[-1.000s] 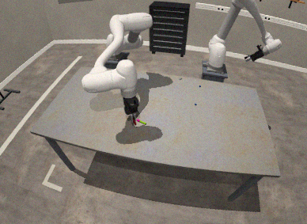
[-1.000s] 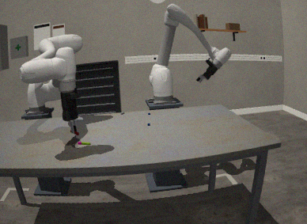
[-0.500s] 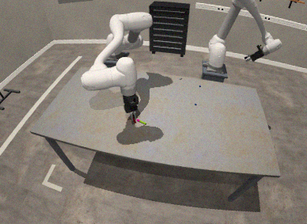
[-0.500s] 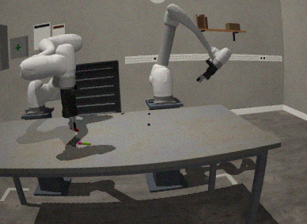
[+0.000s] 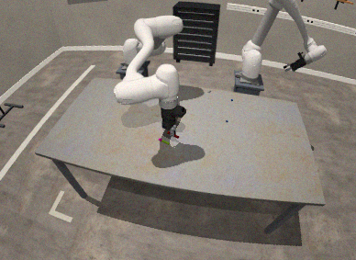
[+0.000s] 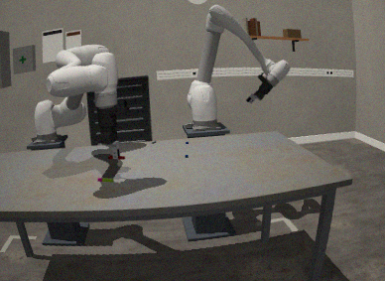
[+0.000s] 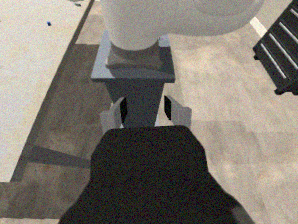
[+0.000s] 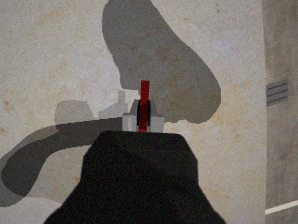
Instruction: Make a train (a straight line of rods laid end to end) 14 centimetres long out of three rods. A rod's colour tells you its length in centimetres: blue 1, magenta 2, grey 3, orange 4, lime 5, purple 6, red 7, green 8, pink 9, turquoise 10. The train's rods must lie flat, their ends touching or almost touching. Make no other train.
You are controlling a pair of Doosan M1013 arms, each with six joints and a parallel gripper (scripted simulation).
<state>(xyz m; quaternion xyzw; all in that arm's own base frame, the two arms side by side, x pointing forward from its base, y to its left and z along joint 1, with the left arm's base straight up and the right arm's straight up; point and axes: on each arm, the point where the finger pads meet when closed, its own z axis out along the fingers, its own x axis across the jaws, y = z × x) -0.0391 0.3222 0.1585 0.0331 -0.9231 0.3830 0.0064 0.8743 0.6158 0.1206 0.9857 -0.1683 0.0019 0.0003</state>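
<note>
The lime rod lies 120 mm below my right hand, 50 mm to the right of it and 20 mm behind it. From my right hand the other things lie so: small grey piece (590 mm behind, 160 mm to the left, 120 mm below); red rod (20 mm below); magenta rod (120 mm below, 90 mm to the right, 30 mm behind).
</note>
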